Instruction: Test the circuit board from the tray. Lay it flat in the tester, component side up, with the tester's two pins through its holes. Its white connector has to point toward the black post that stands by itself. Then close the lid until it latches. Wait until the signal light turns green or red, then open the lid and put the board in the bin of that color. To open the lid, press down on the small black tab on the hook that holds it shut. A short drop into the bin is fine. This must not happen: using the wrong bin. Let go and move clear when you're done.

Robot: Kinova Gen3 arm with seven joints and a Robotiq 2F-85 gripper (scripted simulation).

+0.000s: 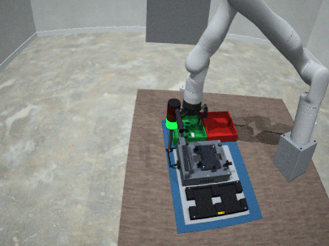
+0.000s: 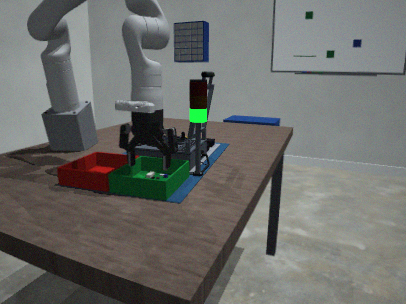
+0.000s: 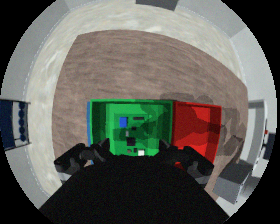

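Right now my hand is 4 cm above the green bin and 1 cm short of it. From my hand the other things lie so: green circuit board (4 cm below, 1 cm to the left, 1 cm ahead); clear lid (21 cm to the left, 13 cm above, 4 cm ahead); red bin (14 cm behind, 4 cm below, 2 cm to the right).
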